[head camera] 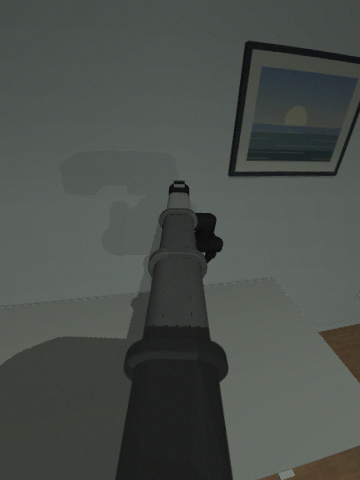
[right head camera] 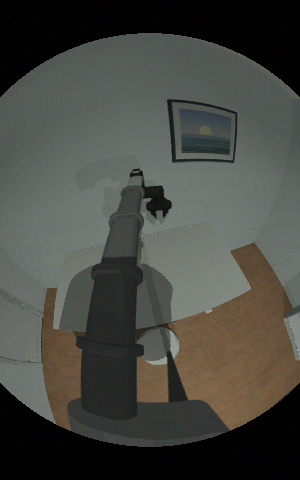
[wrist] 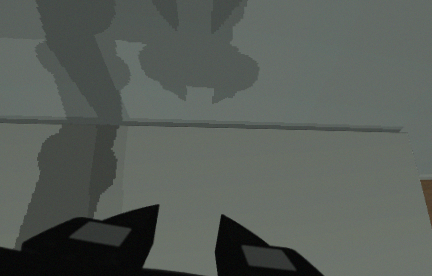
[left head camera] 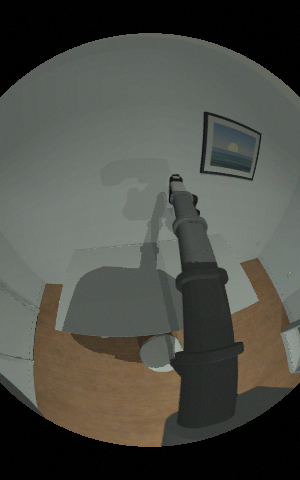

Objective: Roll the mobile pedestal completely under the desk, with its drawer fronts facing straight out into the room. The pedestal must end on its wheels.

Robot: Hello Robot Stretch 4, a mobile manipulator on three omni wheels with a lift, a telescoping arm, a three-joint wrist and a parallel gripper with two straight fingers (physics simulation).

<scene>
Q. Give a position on a white desk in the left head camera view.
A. At 128, 290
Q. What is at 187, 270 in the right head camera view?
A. A white desk.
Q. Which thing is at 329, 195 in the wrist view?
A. A white desk.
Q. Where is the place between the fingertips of my gripper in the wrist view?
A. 187, 228
</scene>
